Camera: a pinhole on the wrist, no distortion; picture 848 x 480 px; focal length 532.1 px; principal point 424.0 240.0 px. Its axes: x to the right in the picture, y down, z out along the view. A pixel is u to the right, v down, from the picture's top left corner.
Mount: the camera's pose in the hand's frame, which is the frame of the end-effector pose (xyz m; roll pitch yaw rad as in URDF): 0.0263 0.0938 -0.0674 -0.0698 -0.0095 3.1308
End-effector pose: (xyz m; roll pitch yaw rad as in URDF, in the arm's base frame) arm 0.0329 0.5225 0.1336 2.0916 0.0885 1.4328
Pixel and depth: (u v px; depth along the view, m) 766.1 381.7 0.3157
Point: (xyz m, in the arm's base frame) 0.2118 0.3102 0.0198
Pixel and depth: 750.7 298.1 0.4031
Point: 0.3002 0.2530 0.0084
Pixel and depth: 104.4 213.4 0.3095
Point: 0.3108 0.6961 0.0693
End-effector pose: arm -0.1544 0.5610 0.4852 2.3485 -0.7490 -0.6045
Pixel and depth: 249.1 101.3 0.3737
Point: -0.1961 0.1810 0.5152
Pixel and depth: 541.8 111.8 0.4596
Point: -0.3397 0.1951 0.3224
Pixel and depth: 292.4 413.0 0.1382
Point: -0.1494 0.4663 0.5128
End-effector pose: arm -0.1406 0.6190 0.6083 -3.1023 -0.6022 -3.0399
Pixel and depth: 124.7 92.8 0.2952
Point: -0.4493 0.7319 0.5239
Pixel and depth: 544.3 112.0 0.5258
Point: -0.3536 0.7642 0.1687
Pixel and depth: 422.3 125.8 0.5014
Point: -0.4347 0.7384 0.2594
